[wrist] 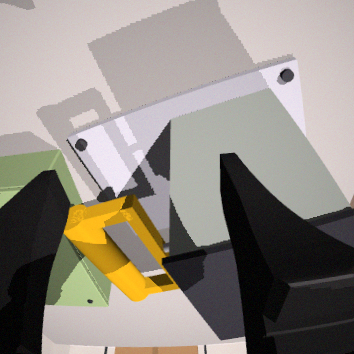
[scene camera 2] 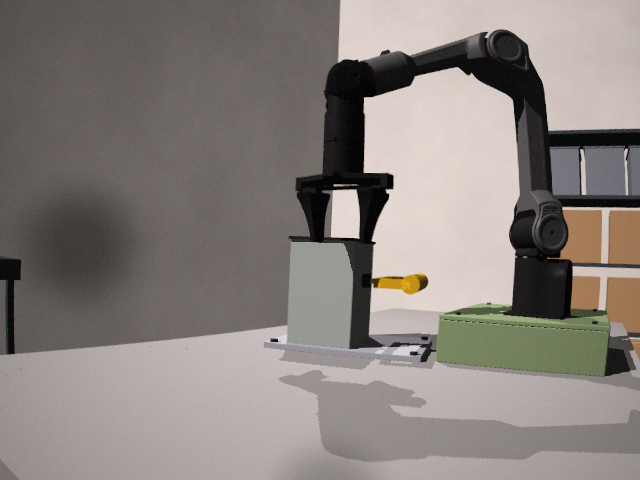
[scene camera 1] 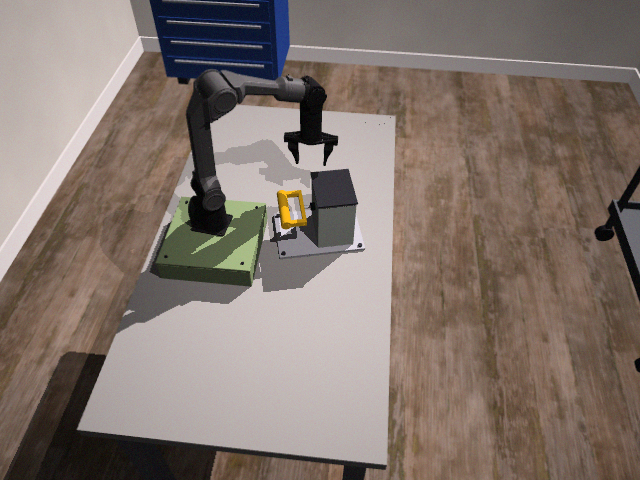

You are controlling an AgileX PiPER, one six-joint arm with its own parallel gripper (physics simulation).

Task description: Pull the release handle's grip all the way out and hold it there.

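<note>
The release handle's yellow grip is a thick bar on a rectangular frame. It sticks out level from the side of a grey-green box with a dark lid, facing the arm's base. A short thin rod shows between the frame and the box in scene camera 1. My gripper is open and empty, pointing down. It hangs higher than the grip and apart from it, toward the far end of the table in scene camera 1. In the wrist view the grip shows near the left finger.
The box stands on a pale bolted plate. The arm stands on a green block close beside the plate. The table carries both. A blue drawer cabinet stands on the floor behind.
</note>
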